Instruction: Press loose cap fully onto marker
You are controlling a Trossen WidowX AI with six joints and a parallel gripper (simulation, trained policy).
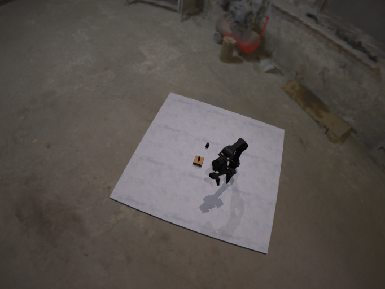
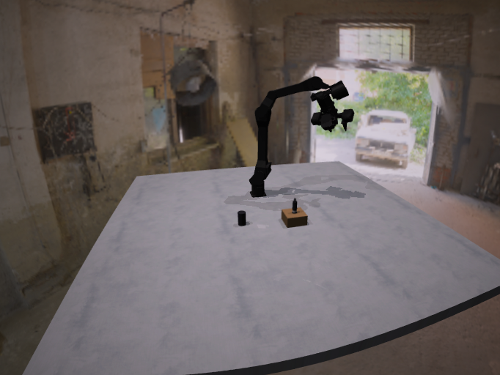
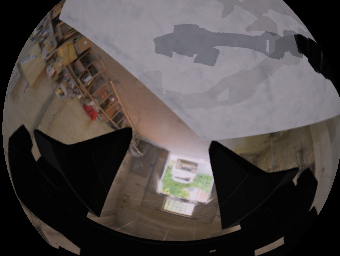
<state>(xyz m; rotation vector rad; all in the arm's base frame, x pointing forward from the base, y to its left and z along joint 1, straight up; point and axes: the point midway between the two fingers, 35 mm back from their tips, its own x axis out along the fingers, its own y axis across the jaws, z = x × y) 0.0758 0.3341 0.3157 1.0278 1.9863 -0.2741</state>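
Right now the black cap is 200 mm ahead of my gripper tip, 470 mm to the right of it and 260 mm below it. Also, from my gripper tip: brown holder block: 230 mm ahead, 280 mm to the right, 270 mm below.
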